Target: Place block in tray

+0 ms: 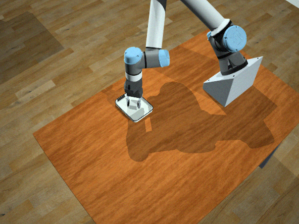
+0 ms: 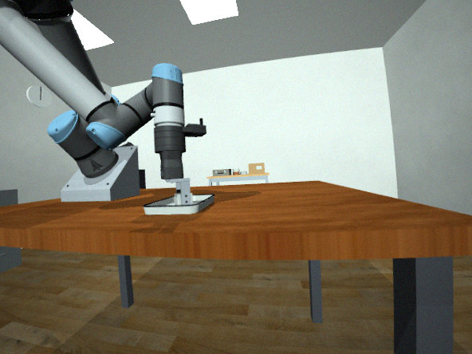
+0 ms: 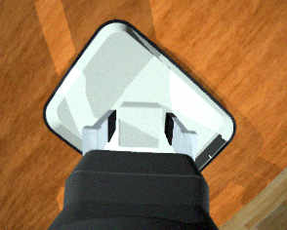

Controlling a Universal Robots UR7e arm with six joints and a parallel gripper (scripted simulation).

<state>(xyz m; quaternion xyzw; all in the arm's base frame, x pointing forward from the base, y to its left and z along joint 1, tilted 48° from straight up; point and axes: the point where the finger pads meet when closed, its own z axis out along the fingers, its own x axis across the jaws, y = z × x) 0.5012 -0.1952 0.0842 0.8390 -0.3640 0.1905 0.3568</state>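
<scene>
The white block lies 10 mm below my hand. The rest, counted from my hand: white tray (10 mm below).
</scene>
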